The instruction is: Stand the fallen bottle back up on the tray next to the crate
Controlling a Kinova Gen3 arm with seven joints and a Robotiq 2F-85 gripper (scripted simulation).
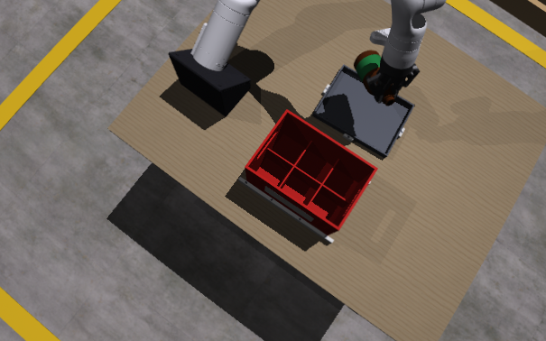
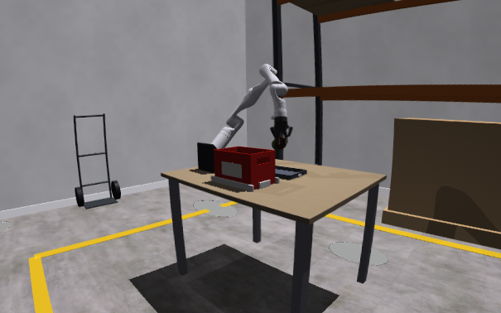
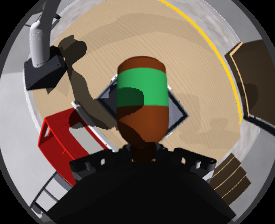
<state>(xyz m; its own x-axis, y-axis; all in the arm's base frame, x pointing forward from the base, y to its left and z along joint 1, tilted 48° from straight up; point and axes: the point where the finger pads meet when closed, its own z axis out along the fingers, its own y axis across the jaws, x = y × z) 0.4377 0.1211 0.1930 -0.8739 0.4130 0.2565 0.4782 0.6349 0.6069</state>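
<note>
My hand is 40 mm past the bottle, 20 mm to the right of it and 10 mm above it. From my hand the other things lie so: tray: 190 mm below, 30 mm behind, 20 mm to the left; then red crate: 270 mm to the right, 120 mm below, 10 mm behind.
</note>
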